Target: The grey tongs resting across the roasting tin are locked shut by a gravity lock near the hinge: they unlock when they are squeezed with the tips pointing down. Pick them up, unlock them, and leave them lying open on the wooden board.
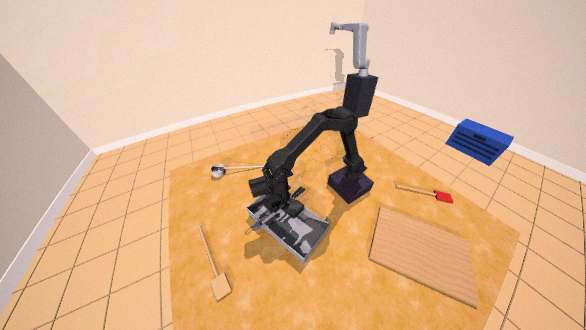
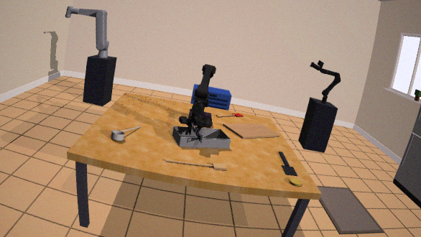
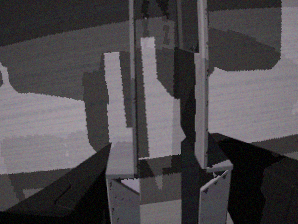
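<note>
Right now the grey roasting tin is 10 mm ahead of my gripper tip and 50 mm to the left of it. Round my gripper tip: black spatula: 110 mm ahead, 570 mm to the left, 30 mm below; then wooden board: 400 mm behind, 390 mm to the left, 20 mm below; then yellow disc: 340 mm ahead, 580 mm to the left, 20 mm below.
</note>
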